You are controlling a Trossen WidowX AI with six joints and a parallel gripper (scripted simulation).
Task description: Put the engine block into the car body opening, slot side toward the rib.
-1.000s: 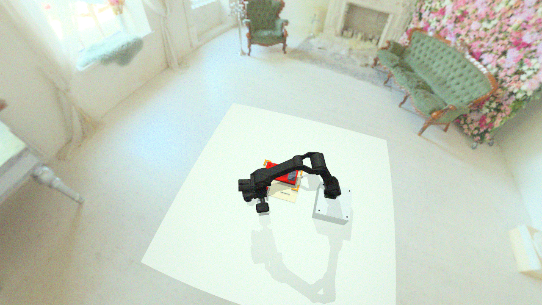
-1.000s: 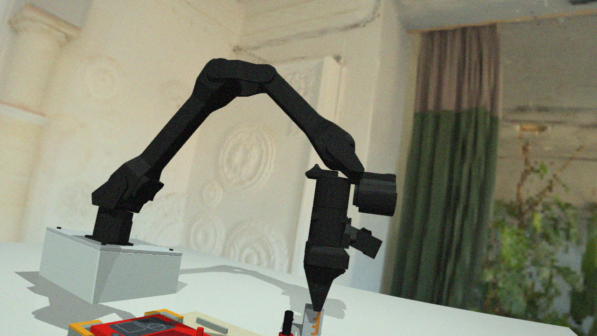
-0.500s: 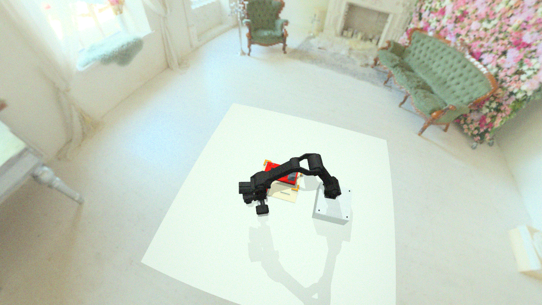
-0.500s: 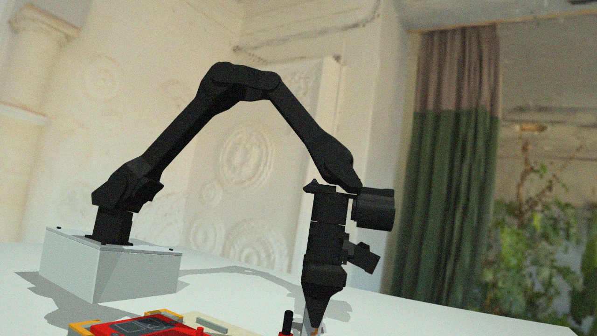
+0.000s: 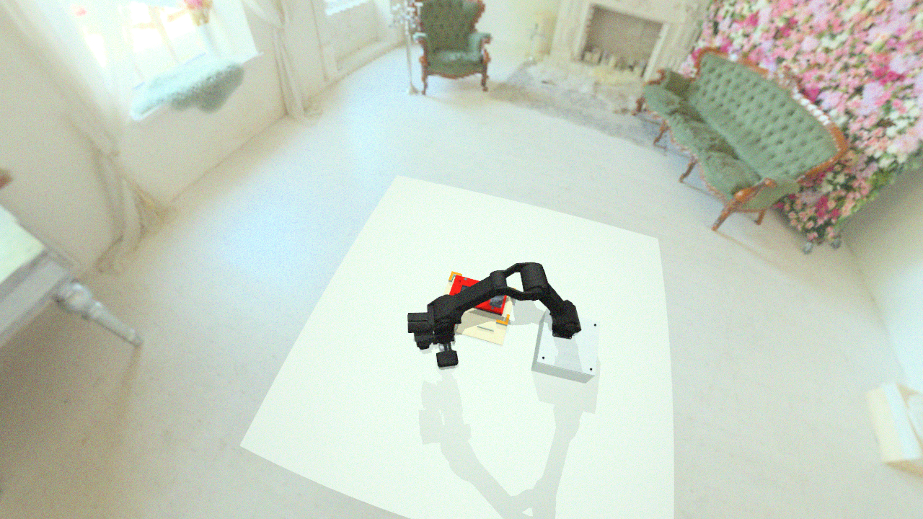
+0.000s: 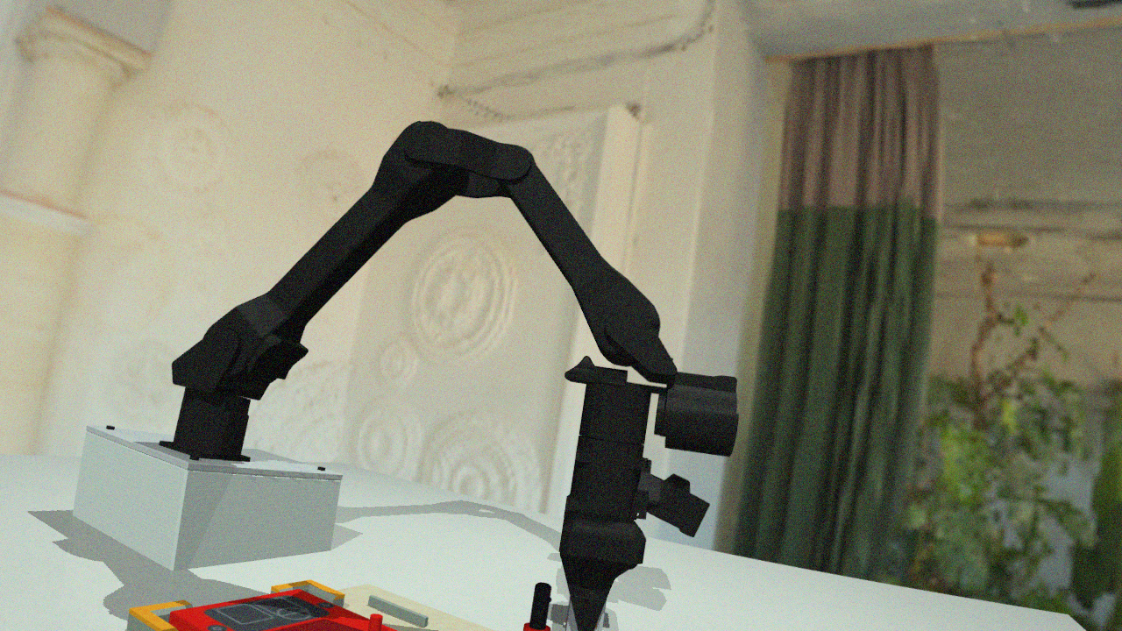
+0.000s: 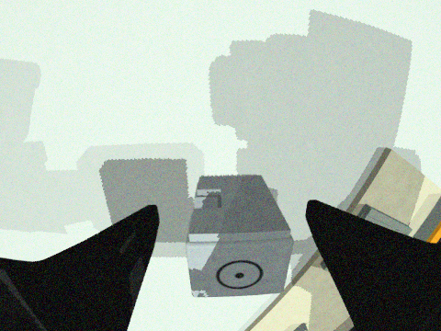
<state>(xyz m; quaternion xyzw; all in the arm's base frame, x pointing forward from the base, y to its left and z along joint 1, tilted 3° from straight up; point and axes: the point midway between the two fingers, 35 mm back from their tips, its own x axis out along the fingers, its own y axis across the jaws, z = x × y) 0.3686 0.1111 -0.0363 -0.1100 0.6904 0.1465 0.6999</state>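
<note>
Right now the grey engine block is 1 cm to the left of my gripper tip and 1 cm above it. From my gripper tip the other things lie so: clamp cradle 19 cm to the right, 7 cm behind.
</note>
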